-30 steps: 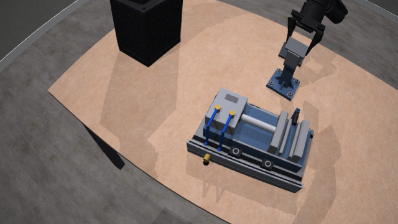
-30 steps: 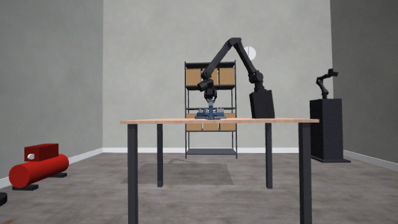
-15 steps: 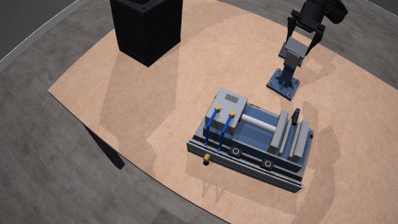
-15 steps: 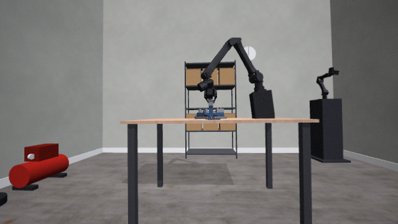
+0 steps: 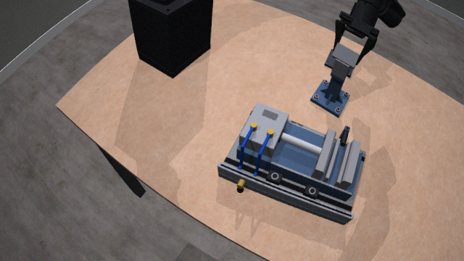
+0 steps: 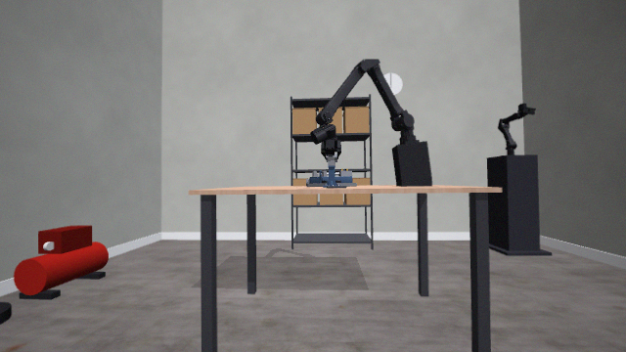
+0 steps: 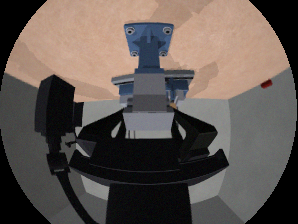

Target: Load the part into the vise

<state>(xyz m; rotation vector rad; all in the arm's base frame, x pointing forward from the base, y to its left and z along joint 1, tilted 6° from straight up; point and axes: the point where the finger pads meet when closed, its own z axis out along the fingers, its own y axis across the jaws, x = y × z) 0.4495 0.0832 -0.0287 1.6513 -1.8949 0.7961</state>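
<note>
The grey part lies 1 cm below my hand. From my hand the other things lie so: grey plate 16 cm to the left, 16 cm below, 1 cm behind; then moving jaw 22 cm to the right, 8 cm below, 4 cm ahead; then work stop 17 cm to the right, 7 cm below, 7 cm ahead.
</note>
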